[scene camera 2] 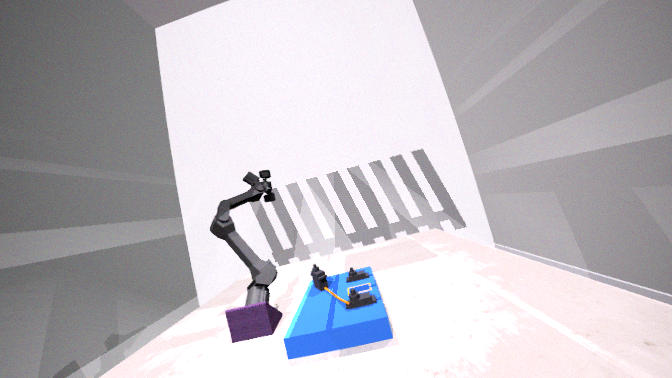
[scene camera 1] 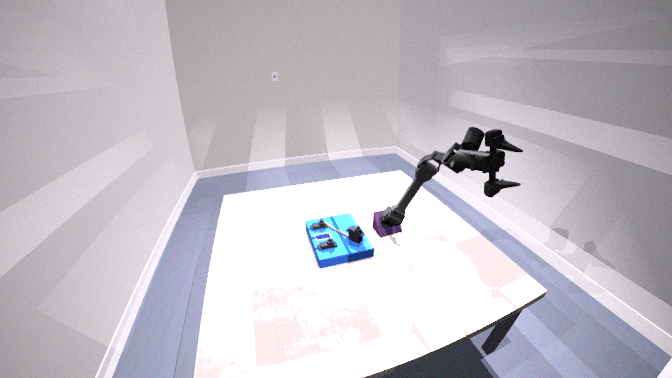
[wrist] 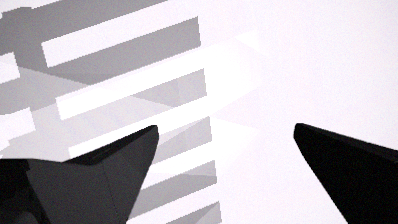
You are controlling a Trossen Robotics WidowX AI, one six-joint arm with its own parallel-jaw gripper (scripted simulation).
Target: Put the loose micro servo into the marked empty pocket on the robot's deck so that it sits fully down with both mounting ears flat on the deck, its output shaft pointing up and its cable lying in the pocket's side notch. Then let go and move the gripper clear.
Labels:
One and the same spot on a blue deck: (scene camera 2: 321, 323) is (scene camera 1: 336, 218).

